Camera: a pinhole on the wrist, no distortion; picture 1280 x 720 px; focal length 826.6 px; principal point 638.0 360.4 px. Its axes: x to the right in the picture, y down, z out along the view. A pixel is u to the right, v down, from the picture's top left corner.
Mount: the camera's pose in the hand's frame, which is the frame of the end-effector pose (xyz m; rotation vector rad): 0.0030 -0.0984 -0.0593 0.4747 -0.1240 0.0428
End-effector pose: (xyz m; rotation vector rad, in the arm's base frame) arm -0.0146 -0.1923 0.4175 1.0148 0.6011 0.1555
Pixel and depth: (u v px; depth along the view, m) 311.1 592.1 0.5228
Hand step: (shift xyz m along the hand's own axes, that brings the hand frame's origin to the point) -0.2693 -0.2103 0.4416
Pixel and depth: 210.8 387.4 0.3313
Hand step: -0.2037 -0.2427 0.2157
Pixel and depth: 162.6 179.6 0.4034
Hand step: -0.2649 -0.3646 0.2266
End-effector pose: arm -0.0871 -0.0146 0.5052 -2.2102 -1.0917 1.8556
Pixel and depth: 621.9 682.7 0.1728
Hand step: -0.0239 -0.1178 0.1232
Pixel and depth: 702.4 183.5 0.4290
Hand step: -0.0042 -0.3762 0.2818
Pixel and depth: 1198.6 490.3 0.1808
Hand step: 0.1029 -0.1545 0.1289
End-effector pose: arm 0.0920 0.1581 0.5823 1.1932 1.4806 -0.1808
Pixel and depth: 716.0 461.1 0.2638
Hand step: -0.0033 -0.1904 0.1912
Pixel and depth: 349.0 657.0 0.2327
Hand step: -0.1089 -0.1318 0.1733
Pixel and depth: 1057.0 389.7 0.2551
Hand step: 0.1028 -0.2057 0.1865
